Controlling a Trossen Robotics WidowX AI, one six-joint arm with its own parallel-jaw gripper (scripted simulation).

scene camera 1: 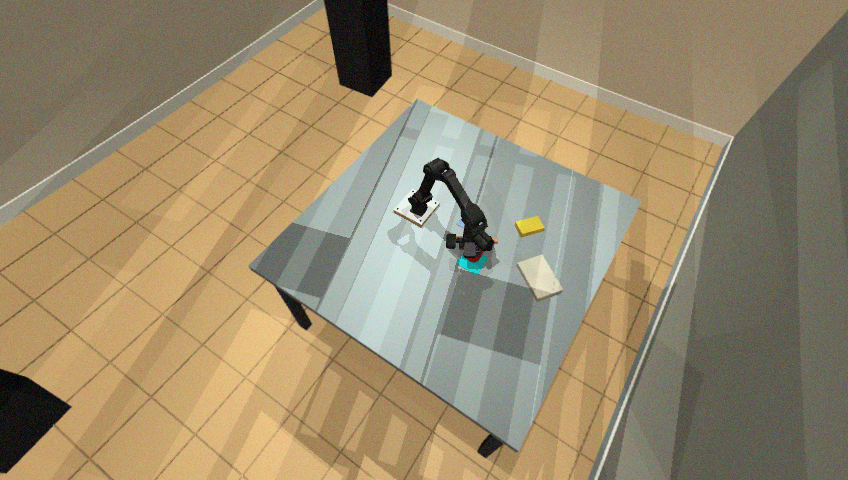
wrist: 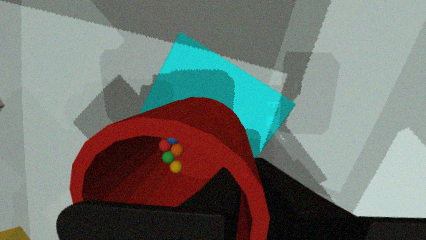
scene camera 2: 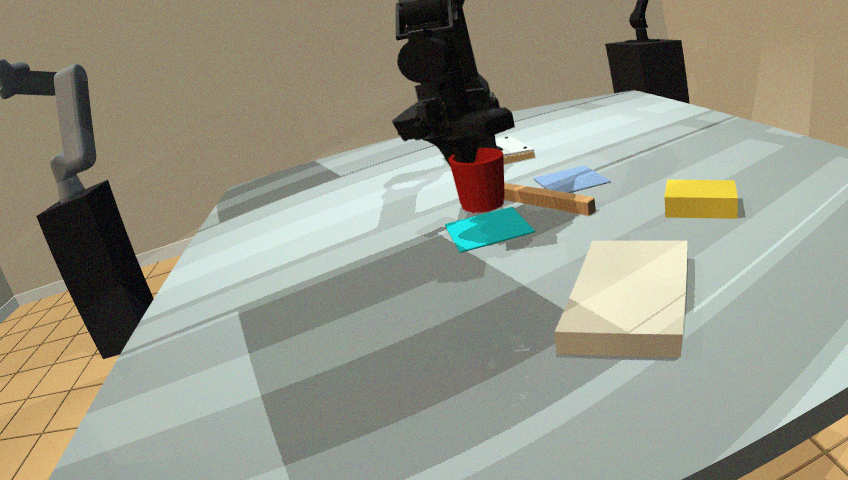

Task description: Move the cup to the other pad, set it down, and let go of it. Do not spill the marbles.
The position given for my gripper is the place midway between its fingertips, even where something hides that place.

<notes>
In view: my gripper (scene camera 2: 464,179), a red cup (scene camera 2: 480,185), a beige slab (scene camera 2: 629,299), a cyan pad (scene camera 2: 496,226), a pale blue pad (scene camera 2: 567,181) and a wooden bar (scene camera 2: 578,204).
The red cup shows as well in the wrist view (wrist: 122,163). The beige slab also shows in scene camera 1 (scene camera 1: 538,275). My gripper is seen too in the wrist view (wrist: 246,165).
</notes>
